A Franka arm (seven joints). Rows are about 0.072 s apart.
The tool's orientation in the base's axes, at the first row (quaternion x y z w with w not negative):
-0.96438, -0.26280, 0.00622, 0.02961
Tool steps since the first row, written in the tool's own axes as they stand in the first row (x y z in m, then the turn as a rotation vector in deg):
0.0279, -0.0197, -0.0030, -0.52, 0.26, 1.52
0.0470, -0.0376, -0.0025, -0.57, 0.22, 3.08
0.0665, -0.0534, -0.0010, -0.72, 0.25, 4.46
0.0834, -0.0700, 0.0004, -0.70, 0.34, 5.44
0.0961, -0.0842, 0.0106, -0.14, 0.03, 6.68
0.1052, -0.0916, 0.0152, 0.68, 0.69, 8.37
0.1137, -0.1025, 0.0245, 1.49, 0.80, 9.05
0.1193, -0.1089, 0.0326, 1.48, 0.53, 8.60
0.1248, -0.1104, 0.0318, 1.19, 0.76, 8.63
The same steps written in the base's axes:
0.0141, 0.0309, 0.0043, -0.36, -0.41, -1.53
0.0215, 0.0560, 0.0049, -0.46, -0.31, -3.09
0.0303, 0.0796, 0.0045, -0.62, -0.34, -4.47
0.0364, 0.1025, 0.0041, -0.58, -0.35, -5.45
0.0399, 0.1217, -0.0052, -0.29, 0.26, -6.67
0.0438, 0.1330, -0.0093, 0.70, 0.20, -8.39
0.0454, 0.1472, -0.0179, 1.44, 0.55, -9.08
0.0468, 0.1559, -0.0255, 1.31, 0.76, -8.61
0.0508, 0.1600, -0.0246, 1.17, 0.41, -8.66

